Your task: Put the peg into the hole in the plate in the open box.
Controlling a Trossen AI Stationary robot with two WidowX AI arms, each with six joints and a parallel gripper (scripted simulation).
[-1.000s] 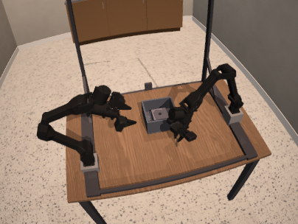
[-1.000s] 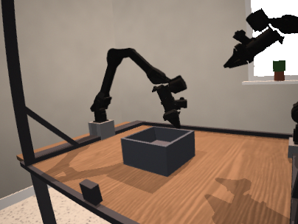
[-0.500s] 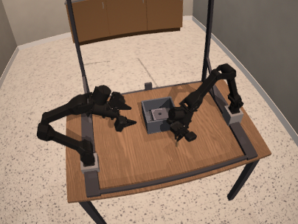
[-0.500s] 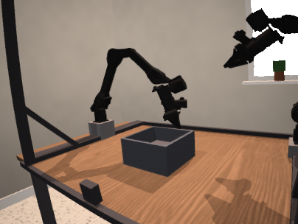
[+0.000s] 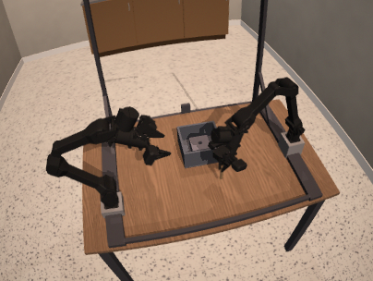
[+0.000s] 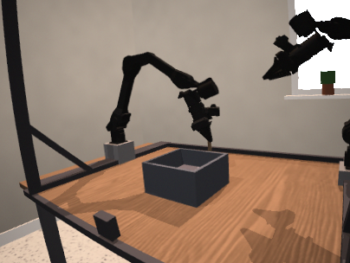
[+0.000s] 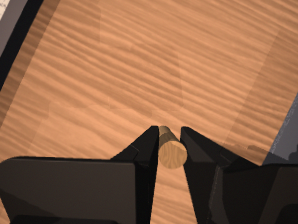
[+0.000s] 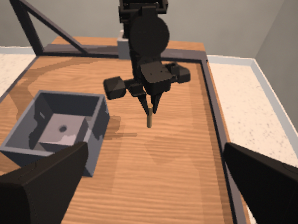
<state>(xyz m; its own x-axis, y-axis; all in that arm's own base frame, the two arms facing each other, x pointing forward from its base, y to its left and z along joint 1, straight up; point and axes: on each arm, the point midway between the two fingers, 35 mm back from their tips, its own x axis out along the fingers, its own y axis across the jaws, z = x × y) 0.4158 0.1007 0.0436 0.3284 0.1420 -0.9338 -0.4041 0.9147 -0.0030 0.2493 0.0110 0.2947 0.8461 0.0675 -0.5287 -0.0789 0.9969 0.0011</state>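
My left gripper is now 5 cm above the wooden peg. Round my left hand: box: 22 cm behind, 10 cm below, 2 cm to the right.
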